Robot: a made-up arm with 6 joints. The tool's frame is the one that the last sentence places. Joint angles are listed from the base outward.
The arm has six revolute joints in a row. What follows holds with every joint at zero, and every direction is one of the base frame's. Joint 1 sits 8 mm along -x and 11.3 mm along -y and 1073.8 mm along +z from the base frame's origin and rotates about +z. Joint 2 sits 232.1 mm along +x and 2.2 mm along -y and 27.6 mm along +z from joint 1 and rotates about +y. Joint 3 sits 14.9 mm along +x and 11 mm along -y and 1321.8 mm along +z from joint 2 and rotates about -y. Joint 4 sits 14.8 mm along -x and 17.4 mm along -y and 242.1 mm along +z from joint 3 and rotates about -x. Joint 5 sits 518.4 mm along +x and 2.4 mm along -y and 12.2 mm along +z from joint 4 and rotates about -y. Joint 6 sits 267 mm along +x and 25.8 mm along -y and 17.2 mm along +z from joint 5 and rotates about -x. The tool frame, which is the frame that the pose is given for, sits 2.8 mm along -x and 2.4 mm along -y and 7 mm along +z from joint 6; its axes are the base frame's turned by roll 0.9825, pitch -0.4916 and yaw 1.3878 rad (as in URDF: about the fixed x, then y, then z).
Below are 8 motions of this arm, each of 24 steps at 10 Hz.
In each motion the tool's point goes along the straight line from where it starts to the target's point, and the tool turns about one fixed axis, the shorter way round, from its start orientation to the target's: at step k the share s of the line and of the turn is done. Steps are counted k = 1, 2, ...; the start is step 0. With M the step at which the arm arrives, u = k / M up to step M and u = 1 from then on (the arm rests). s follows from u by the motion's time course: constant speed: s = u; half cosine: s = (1 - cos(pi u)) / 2; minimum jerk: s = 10 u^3 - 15 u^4 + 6 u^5.
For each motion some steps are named. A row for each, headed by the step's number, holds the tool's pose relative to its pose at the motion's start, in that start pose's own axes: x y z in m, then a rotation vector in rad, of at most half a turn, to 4 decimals.
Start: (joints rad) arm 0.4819 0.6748 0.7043 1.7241 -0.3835 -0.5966
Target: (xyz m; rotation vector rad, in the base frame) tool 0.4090 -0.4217 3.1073 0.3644 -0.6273 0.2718
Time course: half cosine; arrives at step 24
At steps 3, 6, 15, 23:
3: -0.0568 0.0268 -0.0303 -0.0124 -0.0601 -0.0247
6: -0.2186 0.1031 -0.1164 -0.0478 -0.2314 -0.0949
15: -1.0319 0.4869 -0.5496 -0.2258 -1.0925 -0.4480
23: -1.4862 0.7013 -0.7916 -0.3252 -1.5736 -0.6453

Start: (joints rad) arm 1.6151 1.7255 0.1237 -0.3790 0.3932 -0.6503
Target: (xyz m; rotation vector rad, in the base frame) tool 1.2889 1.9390 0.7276 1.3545 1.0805 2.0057
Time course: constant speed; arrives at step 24
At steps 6, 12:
6: 0.0167 0.3228 0.1360 -0.2014 0.1164 0.0743
12: 0.0333 0.6457 0.2719 -0.4027 0.2328 0.1486

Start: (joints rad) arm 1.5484 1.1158 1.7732 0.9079 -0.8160 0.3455
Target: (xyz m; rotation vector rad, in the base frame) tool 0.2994 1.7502 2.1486 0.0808 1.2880 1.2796
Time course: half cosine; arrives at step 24
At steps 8, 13, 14, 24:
8: -0.0224 -0.0216 -0.0275 0.1367 -0.0321 -0.0907
13: -0.0507 -0.0488 -0.0622 0.3090 -0.0725 -0.2051
14: -0.0565 -0.0543 -0.0692 0.3441 -0.0807 -0.2283
24: -0.0897 -0.0863 -0.1100 0.5467 -0.1283 -0.3628

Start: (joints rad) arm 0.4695 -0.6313 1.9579 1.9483 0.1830 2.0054
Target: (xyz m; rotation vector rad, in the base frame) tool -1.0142 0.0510 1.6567 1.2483 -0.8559 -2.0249
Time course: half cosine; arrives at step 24
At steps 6, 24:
6: -0.0816 -0.0019 -0.1148 0.1465 0.0104 -0.0997
24: -0.5569 -0.0130 -0.7836 1.0001 0.0712 -0.6807

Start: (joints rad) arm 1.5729 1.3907 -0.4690 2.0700 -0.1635 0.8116
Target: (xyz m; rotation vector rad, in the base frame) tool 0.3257 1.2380 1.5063 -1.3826 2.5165 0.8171
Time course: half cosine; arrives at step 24
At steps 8, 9, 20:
8: 0.1331 0.1648 -0.1722 0.1170 -0.2870 0.2583
9: 0.1643 0.2034 -0.2126 0.1444 -0.3543 0.3190
20: 0.4967 0.6149 -0.6428 0.4365 -1.0709 0.9642

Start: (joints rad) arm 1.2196 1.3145 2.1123 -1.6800 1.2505 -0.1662
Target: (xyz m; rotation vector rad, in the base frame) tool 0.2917 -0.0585 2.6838 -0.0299 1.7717 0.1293
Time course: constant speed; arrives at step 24
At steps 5, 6, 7, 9, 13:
5: 0.3412 -0.0126 -0.1872 0.0447 -0.0693 0.3641
6: 0.4095 -0.0151 -0.2246 0.0537 -0.0832 0.4369
7: 0.4777 -0.0176 -0.2620 0.0626 -0.0970 0.5097
9: 0.6142 -0.0227 -0.3369 0.0805 -0.1248 0.6553
13: 0.8872 -0.0327 -0.4866 0.1163 -0.1802 0.9466

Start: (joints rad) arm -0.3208 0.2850 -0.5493 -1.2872 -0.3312 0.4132
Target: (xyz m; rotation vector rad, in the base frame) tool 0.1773 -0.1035 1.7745 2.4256 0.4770 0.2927
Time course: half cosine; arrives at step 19
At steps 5, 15, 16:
5: -0.1579 -0.0058 -0.0761 -0.0010 -0.0174 -0.0971
15: -0.8753 -0.0319 -0.4219 -0.0057 -0.0964 -0.5381
16: -0.9195 -0.0335 -0.4432 -0.0060 -0.1013 -0.5652

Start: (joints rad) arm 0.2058 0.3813 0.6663 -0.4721 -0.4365 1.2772
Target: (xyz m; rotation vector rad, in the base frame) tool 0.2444 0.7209 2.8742 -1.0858 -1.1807 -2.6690
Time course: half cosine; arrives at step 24
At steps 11, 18, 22, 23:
11: 0.2770 0.3940 -0.2398 0.0658 0.1303 0.5785
18: 0.5438 0.7736 -0.4708 0.1291 0.2558 1.1359
22: 0.6262 0.8908 -0.5422 0.1487 0.2946 1.3081
23: 0.6343 0.9024 -0.5493 0.1506 0.2984 1.3251

